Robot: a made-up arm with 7 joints.
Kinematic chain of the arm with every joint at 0, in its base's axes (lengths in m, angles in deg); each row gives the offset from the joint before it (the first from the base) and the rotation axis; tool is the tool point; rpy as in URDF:
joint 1: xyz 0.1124 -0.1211 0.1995 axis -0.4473 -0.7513 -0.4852
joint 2: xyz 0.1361 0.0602 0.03 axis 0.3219 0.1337 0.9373
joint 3: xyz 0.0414 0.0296 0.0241 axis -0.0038 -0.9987 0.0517
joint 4: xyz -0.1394 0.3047 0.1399 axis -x
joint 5: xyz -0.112 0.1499 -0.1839 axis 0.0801 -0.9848 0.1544
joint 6: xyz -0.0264 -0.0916 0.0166 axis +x
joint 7: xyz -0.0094 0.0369 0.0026 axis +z
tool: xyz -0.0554 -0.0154 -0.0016 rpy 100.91 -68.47 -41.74
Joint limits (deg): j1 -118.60..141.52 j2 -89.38..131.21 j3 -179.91..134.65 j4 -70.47..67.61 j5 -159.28..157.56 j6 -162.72..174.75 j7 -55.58..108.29
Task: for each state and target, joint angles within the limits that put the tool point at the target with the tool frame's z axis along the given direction. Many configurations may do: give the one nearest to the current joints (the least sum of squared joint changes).
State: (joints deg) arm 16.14 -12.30 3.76 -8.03 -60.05 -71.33 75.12
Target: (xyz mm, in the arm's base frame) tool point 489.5 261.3 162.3 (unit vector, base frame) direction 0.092 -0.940 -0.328
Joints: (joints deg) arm 30.44 -42.21 1.27 -1.78 -80.60 -68.26 97.45
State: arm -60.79 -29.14 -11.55 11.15 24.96 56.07 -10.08
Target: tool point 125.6 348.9 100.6 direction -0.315 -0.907 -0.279
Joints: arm -29.55 -53.59 2.50 26.03 41.65 48.81 10.39
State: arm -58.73 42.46 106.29 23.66 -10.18 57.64 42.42
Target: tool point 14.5 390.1 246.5 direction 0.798 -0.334 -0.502
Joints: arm -57.17 30.06 127.14 26.65 -1.64 43.50 47.94
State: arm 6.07 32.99 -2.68 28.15 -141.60 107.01 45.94
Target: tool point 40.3 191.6 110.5 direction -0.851 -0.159 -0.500
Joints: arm 32.07 27.54 19.03 30.42 -132.89 85.62 65.24
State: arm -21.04 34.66 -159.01 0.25 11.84 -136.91 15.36
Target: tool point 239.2 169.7 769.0 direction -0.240 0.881 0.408
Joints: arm -54.58 63.89 -138.58 -33.31 20.62 -149.46 14.07
